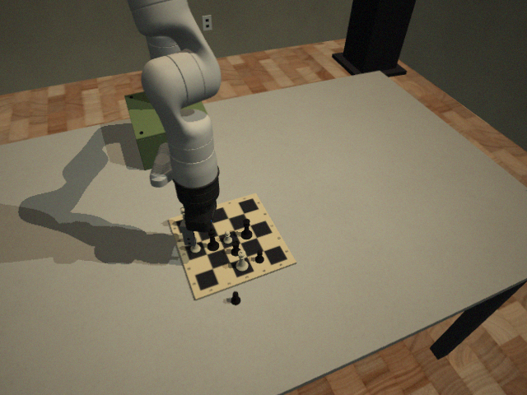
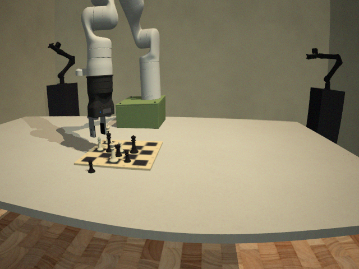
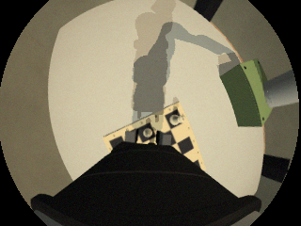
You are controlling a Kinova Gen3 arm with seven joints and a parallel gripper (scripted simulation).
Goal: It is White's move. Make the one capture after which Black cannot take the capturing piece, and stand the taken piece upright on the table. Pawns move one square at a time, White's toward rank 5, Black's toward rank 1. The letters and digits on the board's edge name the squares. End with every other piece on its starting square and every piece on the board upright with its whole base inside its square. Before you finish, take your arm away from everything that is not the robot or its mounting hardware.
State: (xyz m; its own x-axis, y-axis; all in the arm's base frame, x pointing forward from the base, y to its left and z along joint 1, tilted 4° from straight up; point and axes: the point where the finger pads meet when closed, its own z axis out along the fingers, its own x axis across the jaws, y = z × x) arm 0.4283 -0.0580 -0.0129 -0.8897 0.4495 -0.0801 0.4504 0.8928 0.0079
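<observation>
My hand is 4 cm to the right of the tall black piece and 3 cm above it. Round my hand: chessboard 8 cm to the left, 7 cm below; then white pawn 7 cm to the left, 5 cm below; then tall white piece 7 cm behind, 3 cm below.
</observation>
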